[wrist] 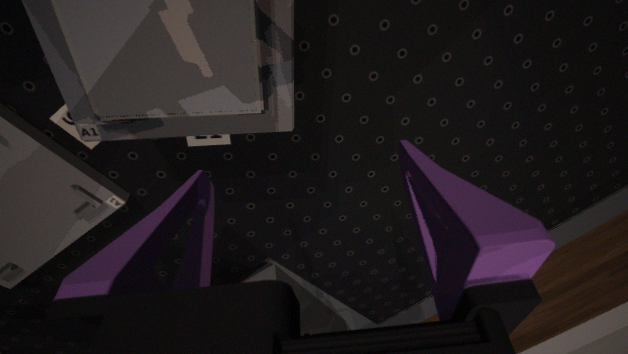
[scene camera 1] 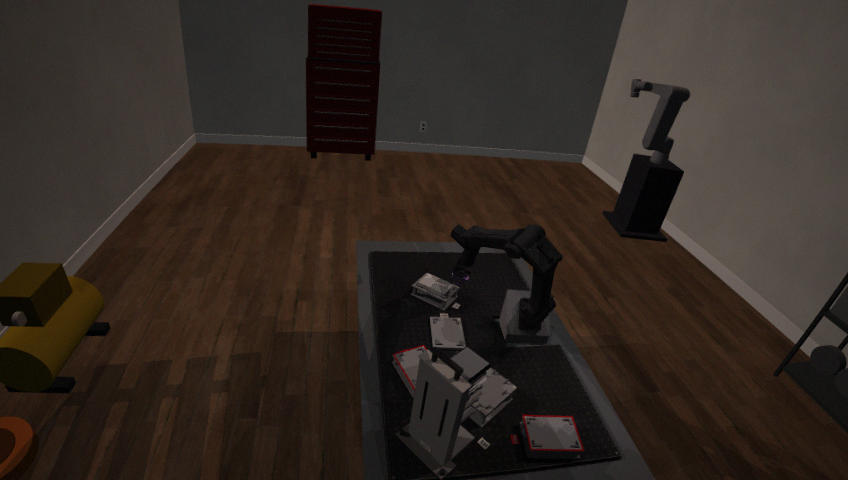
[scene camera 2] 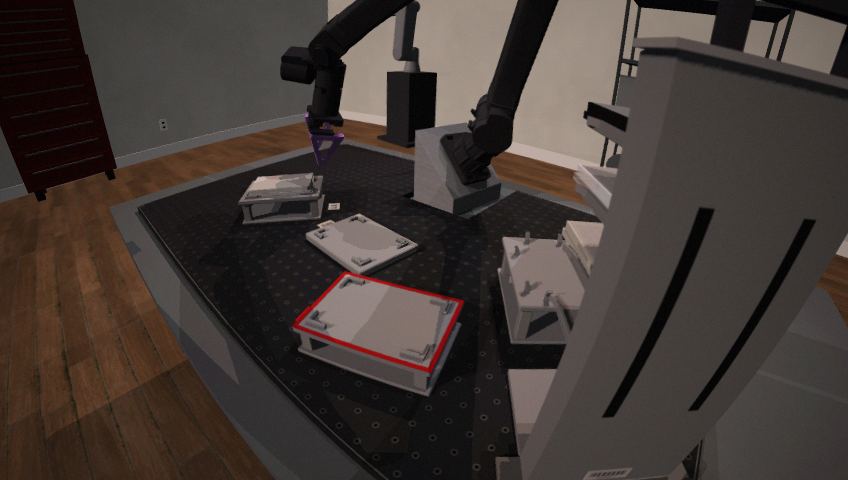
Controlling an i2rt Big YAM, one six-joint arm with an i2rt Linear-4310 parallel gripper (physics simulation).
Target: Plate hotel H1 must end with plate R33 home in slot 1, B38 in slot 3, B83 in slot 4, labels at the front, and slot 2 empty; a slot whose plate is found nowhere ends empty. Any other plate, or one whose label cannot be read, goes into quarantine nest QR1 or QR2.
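Places are measured from the arm's base along level axes (x down, y ahead, z right), in millimetres.
Pixels of known places: gripper, fingertip midpoint: (wrist: 301,164) (scene camera 1: 460,278) (scene camera 2: 318,156); arm's base, link origin: (scene camera 1: 529,314) (scene camera 2: 463,159).
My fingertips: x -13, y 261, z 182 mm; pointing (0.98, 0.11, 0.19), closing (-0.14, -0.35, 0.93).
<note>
Ahead of a thing's pixels: the offset from my fingertips to its top centre. "spot": to the spot under its first point.
Hotel H1 (scene camera 1: 437,398) (scene camera 2: 672,237) is a tall grey tower seen from behind; its slots and their labels are mostly hidden. A pale plate @[dz -11, dx +31, dy +95 mm] (scene camera 1: 439,283) (scene camera 2: 279,185) (wrist: 170,60) lies on a raised grey nest @[spot: dz +2, dx +45, dy +10 mm] (wrist: 285,107) at the far end of the mat. No plate label is readable. My gripper (scene camera 1: 460,277) (scene camera 2: 321,162) (wrist: 301,164) is open and empty, above and beside this plate, with the plate ahead of its left finger in the wrist view. Two red-edged nests, one near the hotel @[dz -444, dx +49, dy +158 mm] (scene camera 1: 410,364) (scene camera 2: 380,321) and one at the near right (scene camera 1: 552,433), hold no plate.
A low nest with corner clips @[dz -238, dx +77, dy +52 mm] (scene camera 1: 447,333) (scene camera 2: 363,240) (wrist: 45,200) is bare. A raised nest @[dz -538, dx +19, dy -54 mm] (scene camera 1: 493,392) (scene camera 2: 535,273) stands beside the hotel. The arm's base block (scene camera 1: 514,318) (scene camera 2: 443,172) stands right of the low nest. Small cards lie on the mat.
</note>
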